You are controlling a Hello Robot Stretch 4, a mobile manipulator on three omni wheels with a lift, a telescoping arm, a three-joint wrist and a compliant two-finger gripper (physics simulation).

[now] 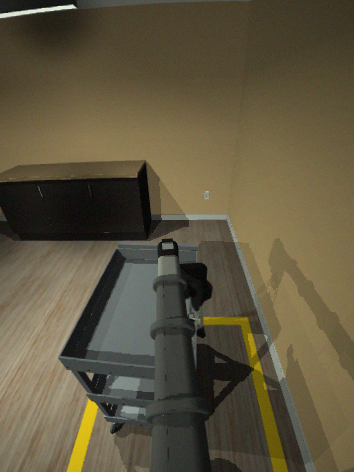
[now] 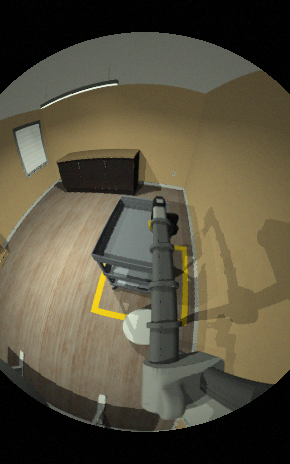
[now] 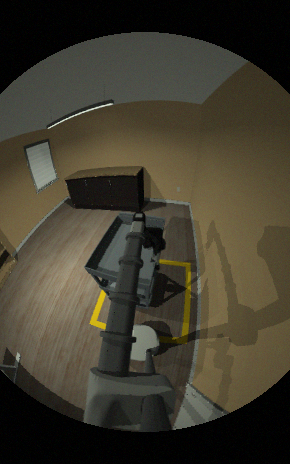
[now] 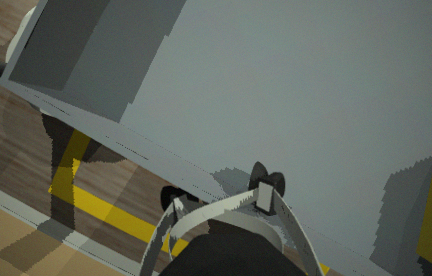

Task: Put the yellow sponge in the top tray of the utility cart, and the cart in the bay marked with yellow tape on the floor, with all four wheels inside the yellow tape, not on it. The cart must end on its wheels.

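Note:
The grey utility cart (image 1: 110,366) (image 2: 122,262) (image 3: 102,274) (image 4: 115,137) stands upright, skewed across the bay of yellow tape (image 1: 271,430) (image 2: 107,314) (image 3: 188,310) (image 4: 110,212). Its near-left wheel (image 1: 116,428) is right of the left tape strip, and its right side is near the far strip. The far-left wheels are hidden, so whether all are inside cannot be told. The yellow sponge (image 2: 150,225) (image 4: 426,225) lies in the top tray, partly hidden by the arm. My gripper (image 1: 196,317) (image 4: 221,186) is shut on the tray's right rim, one finger on each side.
A dark cabinet (image 1: 75,210) (image 2: 100,172) (image 3: 105,190) stands against the back wall. The right wall (image 1: 305,200) runs close beside the bay. My round white base part (image 2: 137,325) (image 3: 145,342) is at the bay's near end. The arm extends over the cart.

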